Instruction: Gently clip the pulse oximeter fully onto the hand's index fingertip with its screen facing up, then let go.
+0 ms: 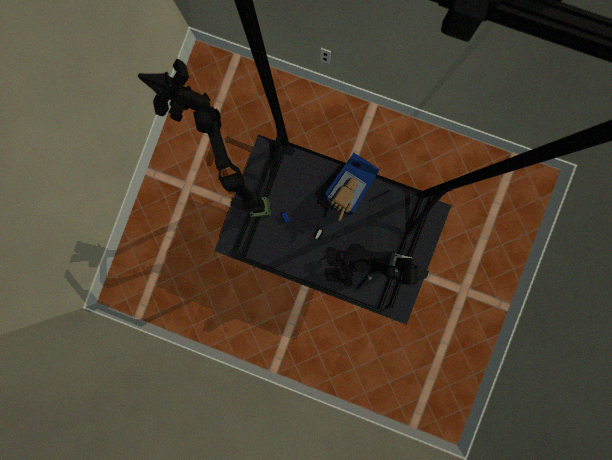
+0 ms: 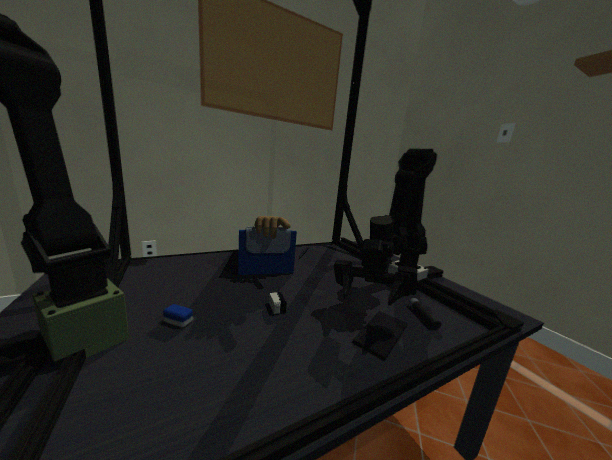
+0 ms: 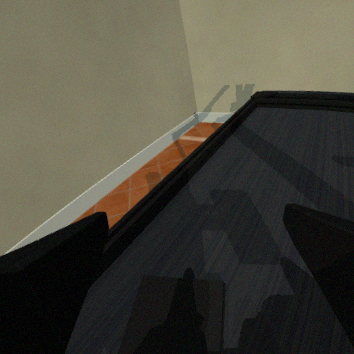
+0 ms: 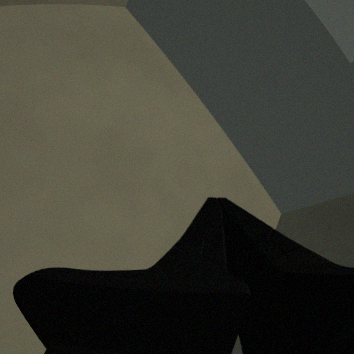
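Pixels of known places: left gripper, between the fingertips: (image 1: 329, 272) (image 2: 365, 300) (image 3: 196, 216); right gripper, between the fingertips: (image 1: 138, 75) (image 4: 214, 205); left arm's base, origin of its link: (image 2: 407, 265); right arm's base, origin of its link: (image 1: 258, 206) (image 2: 79, 293).
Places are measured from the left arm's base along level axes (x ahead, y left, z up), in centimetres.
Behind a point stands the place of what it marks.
A small white-and-black device (image 1: 318, 234) {x 49.6, y -5.1, z -2.2 cm} (image 2: 276, 303) {x 50.6, y -3.0, z -2.3 cm} lies on the dark table in front of the hand; it may be the pulse oximeter, but its screen cannot be made out. A small blue-and-white block (image 1: 285, 217) {x 70.7, y -10.2, z -2.1 cm} (image 2: 178, 316) {x 71.1, y -8.2, z -2.5 cm} lies to its left. The tan hand (image 1: 344, 194) {x 41.9, y -28.4, z 12.8 cm} (image 2: 270, 225) {x 43.3, y -22.5, z 12.1 cm} rests on a blue stand (image 1: 369, 171) {x 29.8, y -47.2, z -0.8 cm} (image 2: 266, 264) {x 43.5, y -23.6, z -1.5 cm}, with one finger (image 1: 341, 214) reaching past the edge. My left gripper (image 1: 330, 266) {x 38.9, y 13.9, z 4.8 cm} (image 2: 369, 299) {x 38.9, y 13.9, z 4.8 cm} (image 3: 196, 216) {x 38.9, y 13.9, z 4.8 cm} is open and empty above the table, right of the device. My right gripper (image 1: 140, 76) {x 112.8, y -37.4, z 68.8 cm} (image 4: 214, 205) {x 112.8, y -37.4, z 68.8 cm} is shut and empty, far from the table.
A dark flat slab (image 2: 392, 325) {x 28.4, y 14.8, z -4.5 cm} (image 3: 212, 310) {x 38.0, y 13.5, z -4.5 cm} lies near the left gripper, partly in shadow. A dark cylinder (image 2: 425, 314) {x 18.3, y 17.2, z -3.2 cm} lies to its right. A green block (image 1: 266, 204) {x 81.8, y -14.5, z 4.7 cm} (image 2: 85, 325) {x 85.0, y -7.2, z 1.0 cm} is at the right arm's base. Black frame posts rise at the table's far corners.
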